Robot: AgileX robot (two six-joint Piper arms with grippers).
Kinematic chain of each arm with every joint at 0, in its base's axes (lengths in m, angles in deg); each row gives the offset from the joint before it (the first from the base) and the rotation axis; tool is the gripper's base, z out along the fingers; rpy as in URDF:
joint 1: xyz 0 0 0.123 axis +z
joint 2: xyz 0 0 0 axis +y
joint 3: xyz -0.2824 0 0.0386 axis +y
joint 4: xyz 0.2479 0 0.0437 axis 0.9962 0 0.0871
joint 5: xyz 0 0 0 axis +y
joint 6: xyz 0.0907 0 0.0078 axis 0.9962 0 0.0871
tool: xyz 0 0 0 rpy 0 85 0
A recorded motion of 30 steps. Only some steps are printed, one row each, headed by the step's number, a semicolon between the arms.
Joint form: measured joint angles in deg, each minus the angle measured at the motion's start. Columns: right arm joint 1, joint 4, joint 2, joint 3, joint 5, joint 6; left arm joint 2, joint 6, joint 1, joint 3, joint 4, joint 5.
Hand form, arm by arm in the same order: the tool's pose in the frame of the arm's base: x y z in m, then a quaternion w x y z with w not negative. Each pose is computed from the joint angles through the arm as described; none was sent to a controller.
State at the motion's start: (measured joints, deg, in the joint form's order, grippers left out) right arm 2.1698 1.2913 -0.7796 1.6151 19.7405 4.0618; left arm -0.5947 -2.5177 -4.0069 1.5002 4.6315 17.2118
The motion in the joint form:
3: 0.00 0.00 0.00 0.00 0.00 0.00; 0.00 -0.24 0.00 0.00 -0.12 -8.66
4: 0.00 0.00 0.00 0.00 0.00 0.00; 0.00 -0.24 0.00 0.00 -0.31 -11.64
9: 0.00 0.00 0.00 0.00 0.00 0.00; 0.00 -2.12 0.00 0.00 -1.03 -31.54
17: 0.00 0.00 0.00 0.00 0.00 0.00; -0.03 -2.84 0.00 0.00 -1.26 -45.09
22: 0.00 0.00 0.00 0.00 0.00 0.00; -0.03 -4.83 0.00 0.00 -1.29 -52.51
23: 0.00 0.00 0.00 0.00 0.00 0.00; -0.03 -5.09 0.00 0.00 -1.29 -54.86
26: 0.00 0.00 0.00 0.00 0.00 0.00; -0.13 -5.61 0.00 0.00 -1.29 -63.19
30: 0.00 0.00 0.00 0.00 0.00 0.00; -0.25 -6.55 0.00 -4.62 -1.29 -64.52
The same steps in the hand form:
3: 0.0532 0.0027 0.1733 0.60332 0.01929 0.79614 0.04230; 0.0565 -0.0029 0.1913 0.67918 0.03259 0.73319 -0.00936
4: 0.0532 0.0027 0.1733 0.60332 0.01929 0.79614 0.04230; 0.0567 -0.0033 0.1960 0.69792 0.03212 0.71535 -0.01239
9: 0.0532 0.0027 0.1733 0.60332 0.01929 0.79614 0.04230; 0.0520 -0.0051 0.2270 0.80999 0.02089 0.58463 -0.04101
17: 0.0532 0.0027 0.1733 0.60332 0.01929 0.79614 0.04230; 0.0427 -0.0055 0.2465 0.87265 0.01892 0.48484 -0.05534
22: 0.0532 0.0027 0.1733 0.60332 0.01929 0.79614 0.04230; 0.0358 -0.0056 0.2560 0.90077 0.01294 0.42756 -0.07516
23: 0.0532 0.0027 0.1733 0.60332 0.01929 0.79614 0.04230; 0.0334 -0.0056 0.2589 0.90906 0.01284 0.40898 -0.07859
26: 0.0532 0.0027 0.1733 0.60332 0.01929 0.79614 0.04230; 0.0237 -0.0055 0.2681 0.93589 0.01436 0.34095 -0.08749
30: 0.0532 0.0027 0.1733 0.60332 0.01929 0.79614 0.04230; 0.0117 -0.0047 0.2937 0.95182 0.01341 0.29085 -0.09629

